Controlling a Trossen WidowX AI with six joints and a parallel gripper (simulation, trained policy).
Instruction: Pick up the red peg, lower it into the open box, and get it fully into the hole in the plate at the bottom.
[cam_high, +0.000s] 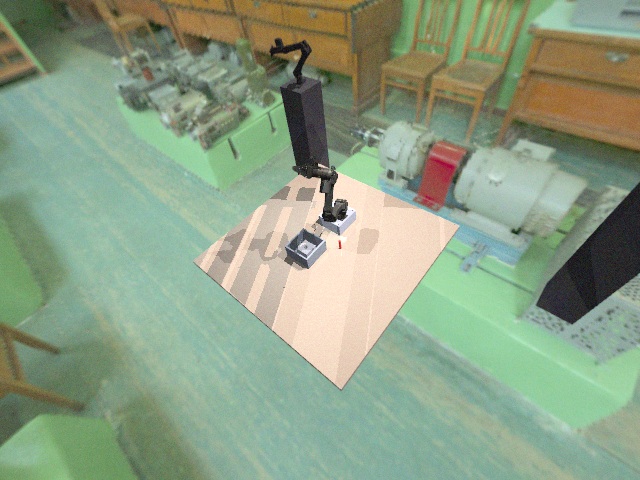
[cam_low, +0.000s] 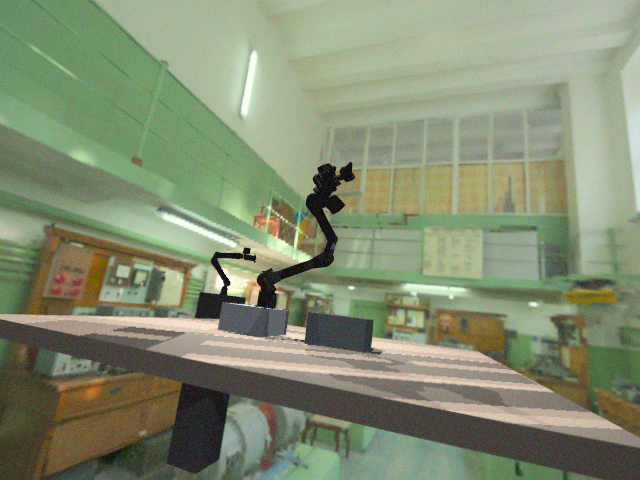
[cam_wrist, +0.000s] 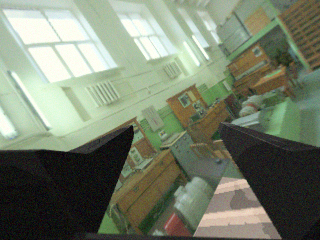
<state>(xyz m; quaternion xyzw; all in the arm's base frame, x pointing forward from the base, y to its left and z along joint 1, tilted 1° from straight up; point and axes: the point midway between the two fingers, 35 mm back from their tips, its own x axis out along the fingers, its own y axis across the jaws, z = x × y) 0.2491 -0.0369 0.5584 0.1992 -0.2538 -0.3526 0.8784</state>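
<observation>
Right now the red peg is 62 cm below my gripper tip, 18 cm to the left of it and 11 cm behind it. Also, from my gripper tip: box (63 cm below, 5 cm ahead, 2 cm to the left).
</observation>
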